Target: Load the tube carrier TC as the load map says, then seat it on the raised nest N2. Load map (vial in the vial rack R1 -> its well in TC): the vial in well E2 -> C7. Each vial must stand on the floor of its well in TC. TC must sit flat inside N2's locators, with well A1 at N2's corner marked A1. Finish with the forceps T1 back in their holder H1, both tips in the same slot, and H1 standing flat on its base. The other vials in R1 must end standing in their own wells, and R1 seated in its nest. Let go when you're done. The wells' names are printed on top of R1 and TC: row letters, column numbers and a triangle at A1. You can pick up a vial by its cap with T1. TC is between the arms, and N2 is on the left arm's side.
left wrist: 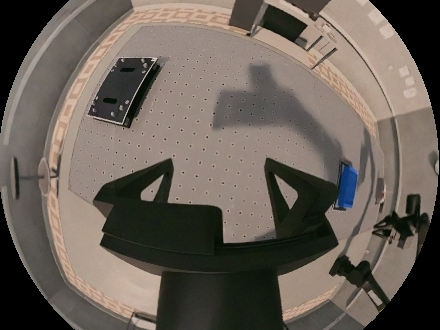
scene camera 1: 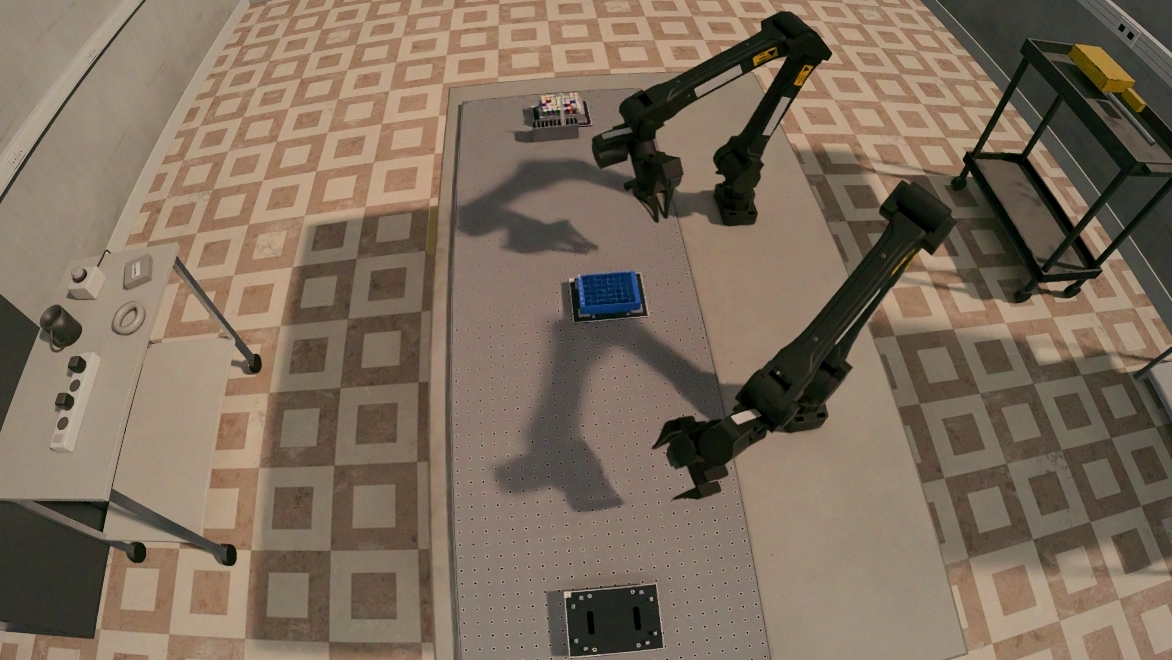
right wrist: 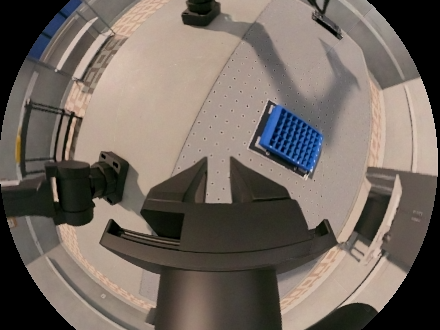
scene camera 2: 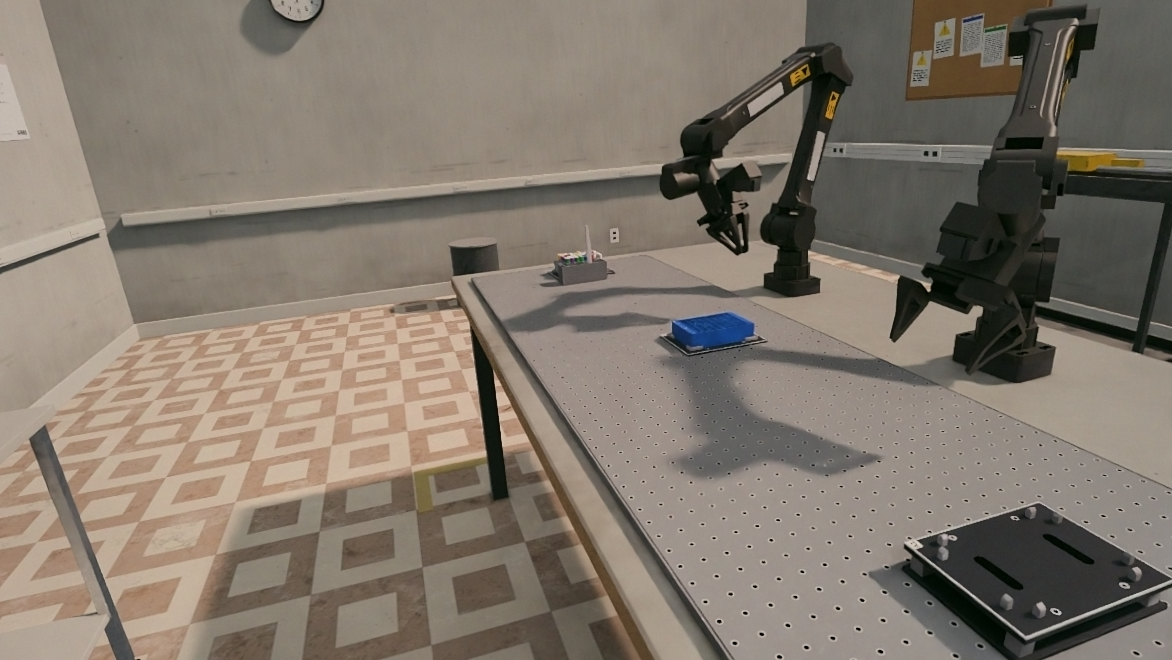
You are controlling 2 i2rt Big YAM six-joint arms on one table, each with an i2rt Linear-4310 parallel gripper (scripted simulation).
I see my left gripper (scene camera 2: 927, 356), my right gripper (scene camera 2: 742, 253) and a nest N2 (scene camera 2: 1049, 575).
My left gripper shows as well in the left wrist view (left wrist: 218, 163) and in scene camera 1 (scene camera 1: 664, 473). My right gripper also shows in scene camera 1 (scene camera 1: 660, 220) and in the right wrist view (right wrist: 218, 161). The nest N2 shows as well in the left wrist view (left wrist: 122, 86).
